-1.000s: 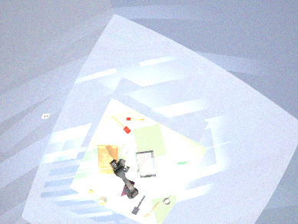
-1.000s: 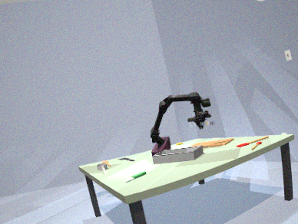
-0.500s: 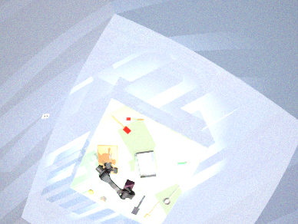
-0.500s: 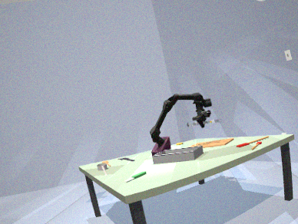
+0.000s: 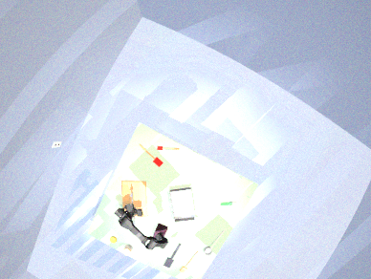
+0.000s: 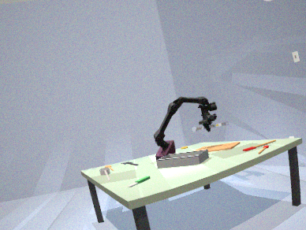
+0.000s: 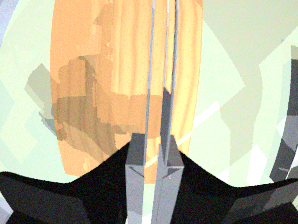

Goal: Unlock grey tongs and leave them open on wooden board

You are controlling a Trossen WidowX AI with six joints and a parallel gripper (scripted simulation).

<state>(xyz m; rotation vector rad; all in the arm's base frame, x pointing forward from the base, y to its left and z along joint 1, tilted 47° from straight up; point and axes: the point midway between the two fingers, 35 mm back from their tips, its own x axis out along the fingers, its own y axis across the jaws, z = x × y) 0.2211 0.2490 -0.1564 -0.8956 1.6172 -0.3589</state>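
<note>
Now: the yellow lock piece 8 cm ahead of my gripper tip, 4 cm above it and 3 cm to the left of it. Also, from my gripper tip: grey roasting tin (40 cm to the right, 12 cm below, 12 cm ahead); then wooden board (14 cm below, 5 cm to the left); then red spatula (45 cm ahead, 15 cm below, 1 cm to the left).
</note>
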